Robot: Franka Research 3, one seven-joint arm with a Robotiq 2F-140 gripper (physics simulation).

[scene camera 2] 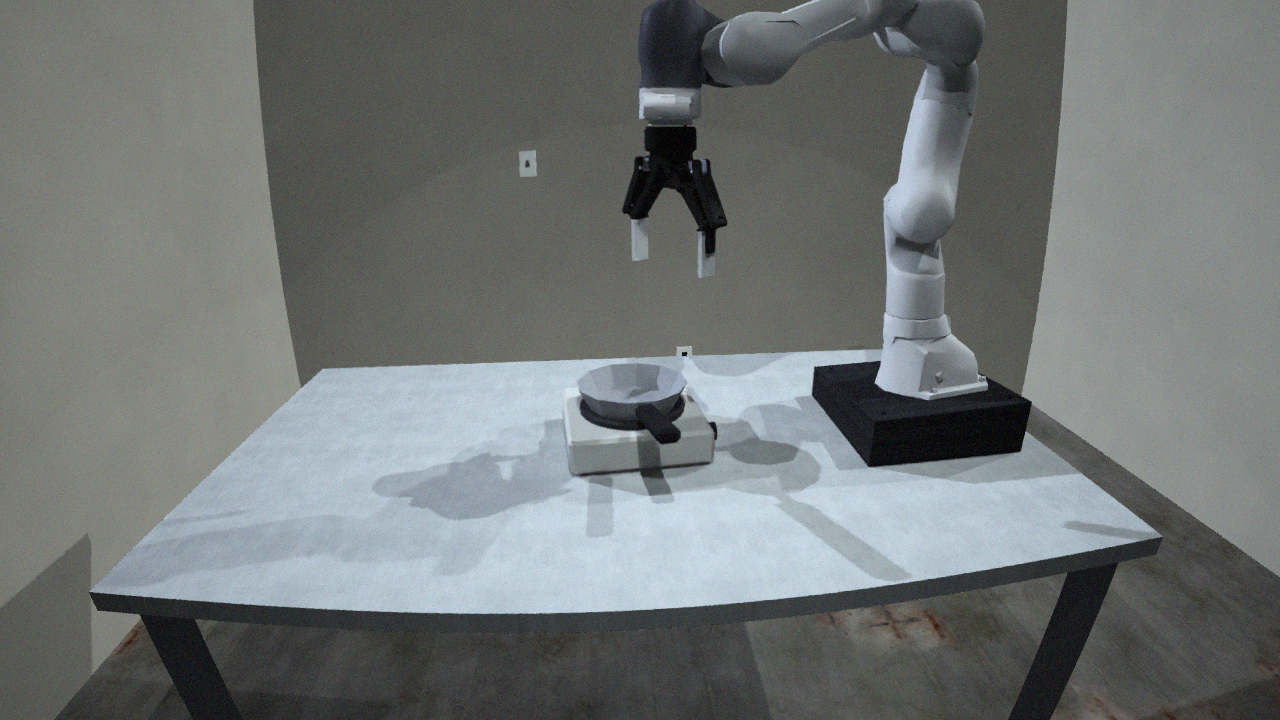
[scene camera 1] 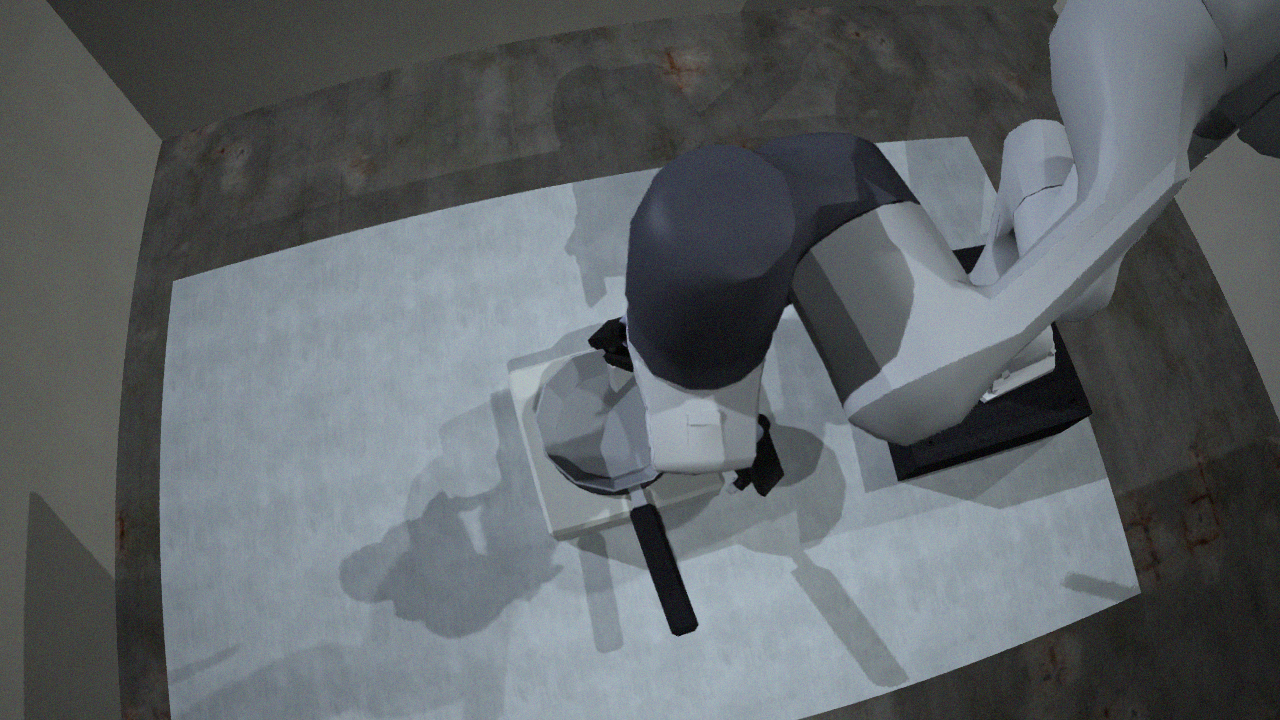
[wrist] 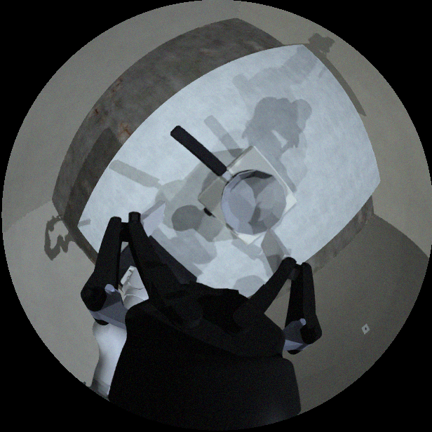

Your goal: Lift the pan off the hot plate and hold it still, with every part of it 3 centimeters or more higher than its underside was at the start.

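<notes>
A grey faceted pan (scene camera 1: 581, 429) (scene camera 2: 631, 389) (wrist: 254, 202) sits upright on the white hot plate (scene camera 1: 572, 510) (scene camera 2: 640, 454) (wrist: 253, 159). Its black handle (scene camera 1: 664, 568) (scene camera 2: 657, 422) (wrist: 199, 150) sticks out past the hot plate, towards the front of the table in scene camera 2. My gripper (scene camera 2: 673, 266) (wrist: 215, 224) is open and empty, pointing down high above the table. In scene camera 2 it appears above and slightly right of the pan. In scene camera 1 the arm hides most of the gripper and the right part of the pan.
The arm's black base block (scene camera 1: 993, 438) (scene camera 2: 948, 438) stands on the table (scene camera 1: 295, 402) (scene camera 2: 358, 555) (wrist: 335, 150) to the right of the hot plate in the scene views. A small dark knob (scene camera 2: 713, 430) (wrist: 208, 212) is on the hot plate's side facing the base. Walls surround the table.
</notes>
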